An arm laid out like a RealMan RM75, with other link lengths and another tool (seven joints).
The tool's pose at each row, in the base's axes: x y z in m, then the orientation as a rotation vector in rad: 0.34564 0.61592 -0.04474 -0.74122 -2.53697 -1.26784; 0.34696 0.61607 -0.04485 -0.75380 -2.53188 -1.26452; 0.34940 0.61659 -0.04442 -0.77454 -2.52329 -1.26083; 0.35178 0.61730 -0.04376 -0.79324 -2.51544 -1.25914; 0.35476 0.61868 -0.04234 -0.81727 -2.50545 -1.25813; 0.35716 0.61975 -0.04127 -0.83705 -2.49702 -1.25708
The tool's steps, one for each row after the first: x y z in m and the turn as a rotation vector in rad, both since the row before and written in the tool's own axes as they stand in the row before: -0.00112 0.00069 0.00023 0.00017 -0.00177 0.00951; -0.00171 0.00185 0.00024 -0.00099 -0.00319 0.01532; -0.00147 0.00209 0.00026 -0.00207 -0.00320 0.01343; -0.00137 0.00328 0.00036 -0.00351 -0.00454 0.01686; -0.00111 0.00259 0.00032 -0.00280 -0.00369 0.01399
